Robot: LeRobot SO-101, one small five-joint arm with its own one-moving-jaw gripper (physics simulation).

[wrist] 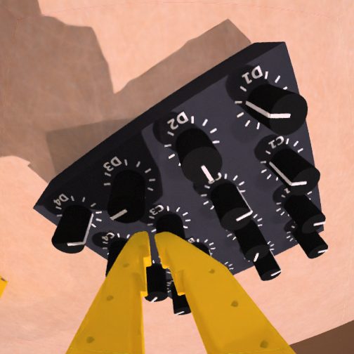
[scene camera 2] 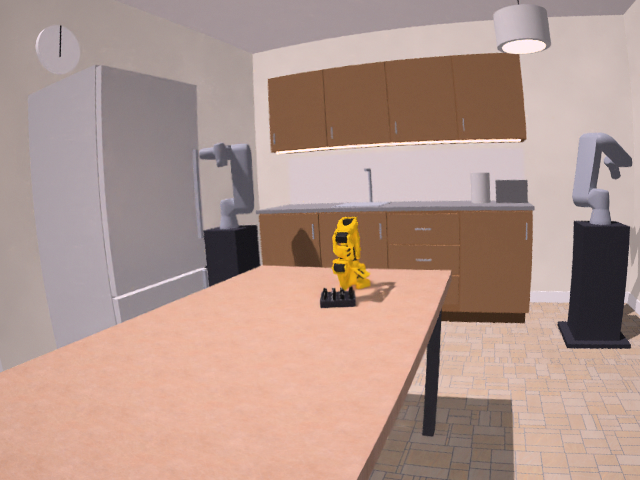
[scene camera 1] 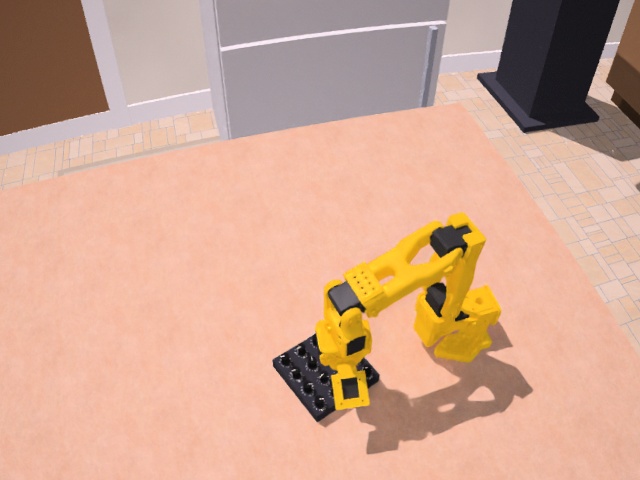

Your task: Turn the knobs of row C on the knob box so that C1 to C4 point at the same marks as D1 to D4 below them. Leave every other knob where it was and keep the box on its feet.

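Pixels of known places: hand, tool point: (scene camera 2: 345, 288); arm's base, link origin: (scene camera 2: 353, 287) (scene camera 1: 442, 335).
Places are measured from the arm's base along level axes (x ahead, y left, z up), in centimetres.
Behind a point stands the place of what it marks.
The black knob box (scene camera 1: 316, 413) @(x 22.0, y 7.6, z 2.3 cm) (scene camera 2: 336, 303) @(x 24.0, y 2.6, z 1.4 cm) (wrist: 220, 110) sits flat on the table under the arm. My gripper (wrist: 153, 234) is shut and empty, its tips in front of knob C3 (wrist: 169, 224), whose pointer is hidden; whether they touch cannot be told. In the wrist view, D1 (wrist: 280, 107) and C1 (wrist: 295, 172) have cap lines toward the left. The line of C2 (wrist: 231, 205) runs down its right side; D2 (wrist: 200, 155) points down-right. D3 (wrist: 127, 195) points lower left. D4 (wrist: 72, 227) has its line on the right. C4 (wrist: 116, 252) is partly behind the left jaw.
Rows A and B, including a right-hand knob (wrist: 305, 212), stand beyond row C, partly behind the jaws. The yellow arm (scene camera 1: 403, 268) @(x 10.5, y 2.3, z 22.8 cm) (scene camera 2: 346, 248) @(x 18.8, y 4.7, z 17.1 cm) reaches over the box from its base (scene camera 1: 467, 335) @(x -2.8, y 2.1, z 1.7 cm). The box rests on the pink table (scene camera 1: 180, 310) @(x 37.3, y -15.3, z 0.0 cm) (scene camera 2: 206, 372) @(x 74.6, y -7.8, z 0.0 cm).
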